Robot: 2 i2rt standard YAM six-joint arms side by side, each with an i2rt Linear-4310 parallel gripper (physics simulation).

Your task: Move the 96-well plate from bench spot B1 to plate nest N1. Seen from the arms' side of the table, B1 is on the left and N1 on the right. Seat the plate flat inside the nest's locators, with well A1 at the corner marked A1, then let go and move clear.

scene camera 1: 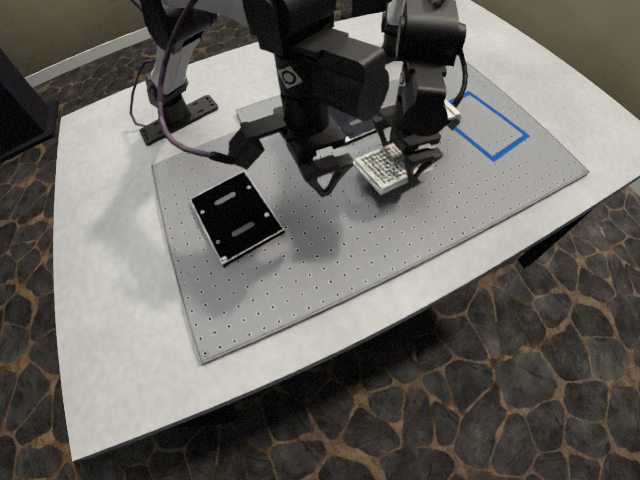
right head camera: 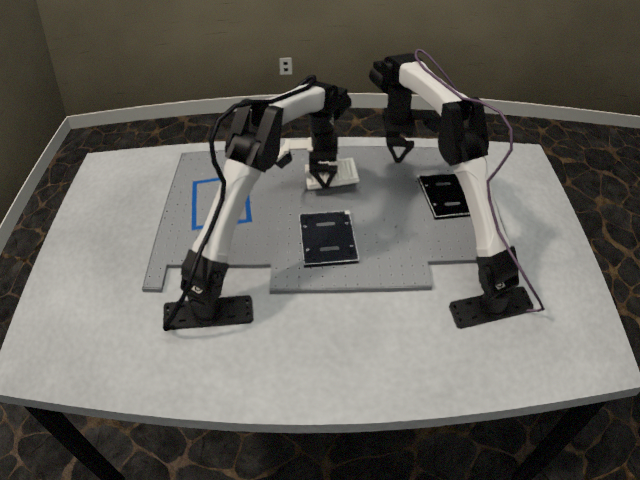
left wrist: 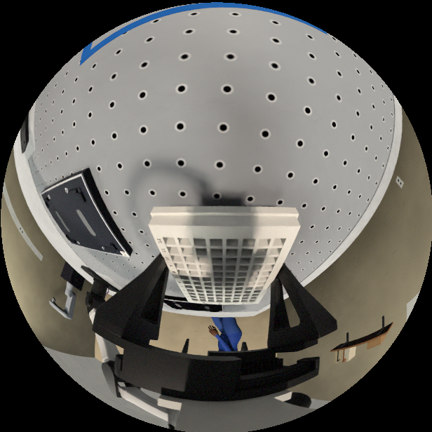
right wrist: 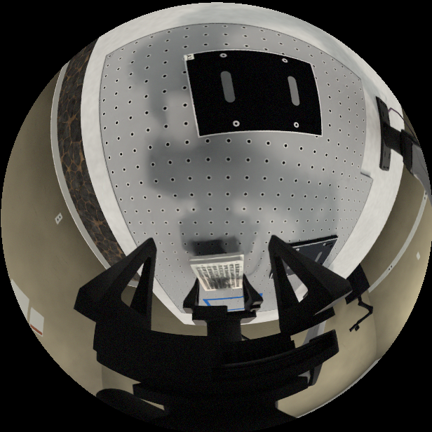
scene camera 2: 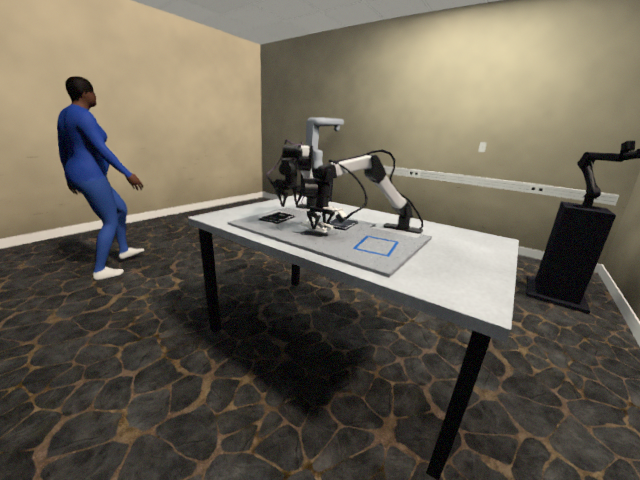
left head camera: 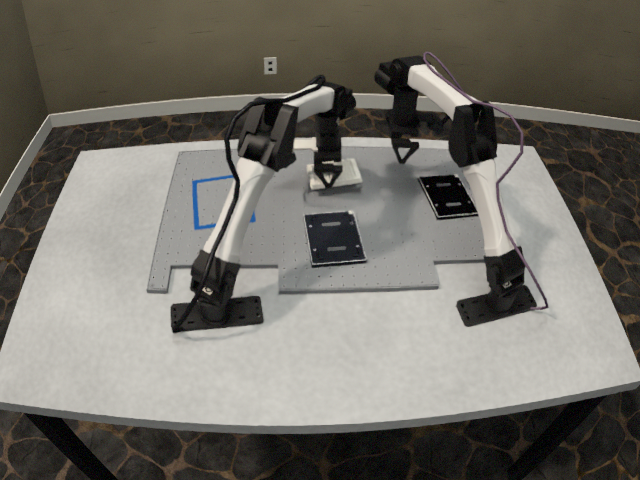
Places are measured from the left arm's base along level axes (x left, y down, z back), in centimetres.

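Pixels of known places: left gripper, fingertip midpoint: (scene camera 1: 399, 164) (right head camera: 325, 176) (scene camera 2: 319, 227) (left head camera: 328, 176); right gripper, fingertip midpoint: (scene camera 1: 312, 173) (right head camera: 396, 150) (scene camera 2: 289, 205) (left head camera: 398, 151); left arm's base, origin of the base link: (scene camera 1: 392, 53) (right head camera: 207, 314) (scene camera 2: 402, 229) (left head camera: 215, 315); right arm's base, origin of the base link: (scene camera 1: 179, 120) (right head camera: 492, 308) (left head camera: 497, 306).
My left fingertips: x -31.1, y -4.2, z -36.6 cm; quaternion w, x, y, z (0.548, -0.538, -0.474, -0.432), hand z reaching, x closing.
Observation:
Ahead of a thing's pixels: the offset from my left fingertips to its top centre. "spot": to the spot under its first point. Level surfaces: height alone.
The cream 96-well plate {dz +0.0, dx -1.4, dy -2.2 cm} (left head camera: 351, 173) (scene camera 1: 377, 167) (left wrist: 225, 250) (right wrist: 220, 275) is held above the pegboard, over its own shadow. My left gripper (left wrist: 224, 258) is shut on it, one finger on each side. My right gripper (right wrist: 211, 242) (left head camera: 403, 157) is open and empty, high over the board, apart from the plate. A black nest {dz +9.1, dx -30.4, dy +1.3 cm} (left head camera: 443, 195) (scene camera 1: 235, 214) (right wrist: 260, 95) lies at the right in the head views, with a corner label. Another black nest {dz +19.7, dx +2.6, dy +1.3 cm} (left head camera: 334, 236) (left wrist: 72, 215) lies mid-board. No N1 label is readable. The blue outline B1 {spot: dz +1.8, dx +34.4, dy +2.9 cm} (left head camera: 195, 204) (scene camera 1: 498, 114) holds no plate.
The grey pegboard {dy +3.0 cm} (left head camera: 361, 279) (scene camera 1: 372, 248) lies on the pale table {dy +4.3 cm} (left head camera: 336, 372). The two grippers hang near each other, the right one beside the plate in scene camera 1. A person in blue (scene camera 2: 82, 144) stands away from the table.

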